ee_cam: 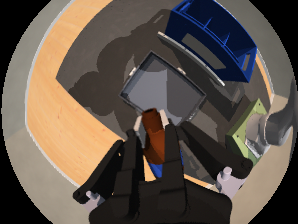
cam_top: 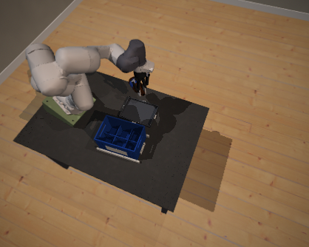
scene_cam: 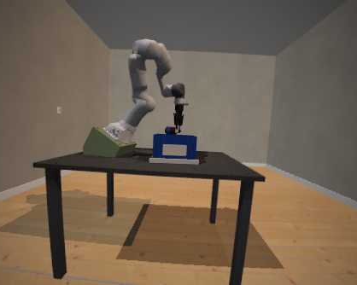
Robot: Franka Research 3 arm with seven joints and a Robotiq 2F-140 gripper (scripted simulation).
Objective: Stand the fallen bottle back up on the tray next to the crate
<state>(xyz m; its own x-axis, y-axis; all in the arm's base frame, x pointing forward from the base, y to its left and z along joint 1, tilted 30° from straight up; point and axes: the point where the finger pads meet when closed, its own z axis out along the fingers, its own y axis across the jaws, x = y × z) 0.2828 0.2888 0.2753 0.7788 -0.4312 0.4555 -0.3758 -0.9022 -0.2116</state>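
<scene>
My hand is 5 cm past the brown bottle, 2 cm to the right of it and 2 cm above it. The rest, counted from my hand: blue crate: 32 cm to the right, 13 cm below, 4 cm ahead; then dark tray: 20 cm below, 5 cm to the right, 1 cm behind.
</scene>
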